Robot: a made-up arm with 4 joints. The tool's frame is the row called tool. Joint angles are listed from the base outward. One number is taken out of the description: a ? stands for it. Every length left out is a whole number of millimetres.
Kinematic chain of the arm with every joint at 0, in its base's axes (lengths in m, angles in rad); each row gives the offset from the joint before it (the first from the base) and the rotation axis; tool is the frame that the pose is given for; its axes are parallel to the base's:
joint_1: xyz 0 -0.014 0.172 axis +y
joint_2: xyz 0.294 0 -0.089 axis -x
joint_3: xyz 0 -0.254 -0.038 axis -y
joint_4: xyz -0.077 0 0.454 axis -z
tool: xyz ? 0.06 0
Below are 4 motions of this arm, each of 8 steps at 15 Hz.
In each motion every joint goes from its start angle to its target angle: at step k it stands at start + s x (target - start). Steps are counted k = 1, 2, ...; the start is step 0. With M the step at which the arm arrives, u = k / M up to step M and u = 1 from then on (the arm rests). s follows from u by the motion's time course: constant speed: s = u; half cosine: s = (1 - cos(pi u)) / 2; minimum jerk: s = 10 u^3 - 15 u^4 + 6 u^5.
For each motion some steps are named. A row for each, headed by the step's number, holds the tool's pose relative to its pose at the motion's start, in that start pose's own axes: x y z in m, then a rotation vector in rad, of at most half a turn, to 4 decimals.
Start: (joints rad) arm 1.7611 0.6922 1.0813 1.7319
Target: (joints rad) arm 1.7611 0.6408 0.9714 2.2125
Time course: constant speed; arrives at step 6
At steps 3, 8:
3: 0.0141 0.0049 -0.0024 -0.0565 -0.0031 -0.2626
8: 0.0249 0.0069 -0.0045 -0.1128 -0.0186 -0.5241

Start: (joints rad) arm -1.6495 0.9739 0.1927 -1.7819
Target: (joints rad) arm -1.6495 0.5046 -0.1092 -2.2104
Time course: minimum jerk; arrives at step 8
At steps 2, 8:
2: -0.0233 -0.0059 -0.0067 0.0193 -0.0538 0.0358
8: -0.2162 -0.0592 -0.1320 0.0762 -0.5547 0.3977

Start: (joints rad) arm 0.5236 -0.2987 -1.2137 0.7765
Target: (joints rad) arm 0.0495 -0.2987 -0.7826 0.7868
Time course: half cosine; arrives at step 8
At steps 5, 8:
5: -0.2835 -0.1939 -0.0040 0.3691 -0.4944 0.0404
8: -0.3906 -0.2742 -0.0629 0.5371 -0.7116 0.0678

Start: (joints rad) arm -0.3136 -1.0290 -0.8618 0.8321
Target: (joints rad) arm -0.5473 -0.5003 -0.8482 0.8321
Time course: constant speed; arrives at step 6
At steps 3, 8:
3: -0.1525 0.0414 0.0648 -0.1038 -0.2326 -0.1400
8: -0.3141 0.0884 0.0906 -0.1798 -0.4705 -0.2898

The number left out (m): 0.048
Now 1 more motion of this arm.
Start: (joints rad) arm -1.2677 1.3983 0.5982 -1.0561
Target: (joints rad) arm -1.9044 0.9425 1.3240 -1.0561
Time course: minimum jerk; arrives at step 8
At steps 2, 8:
2: -0.0289 0.0376 -0.0120 -0.0768 -0.0429 -0.0801
8: -0.0361 0.3490 -0.2692 -0.9385 -0.2534 -0.7256

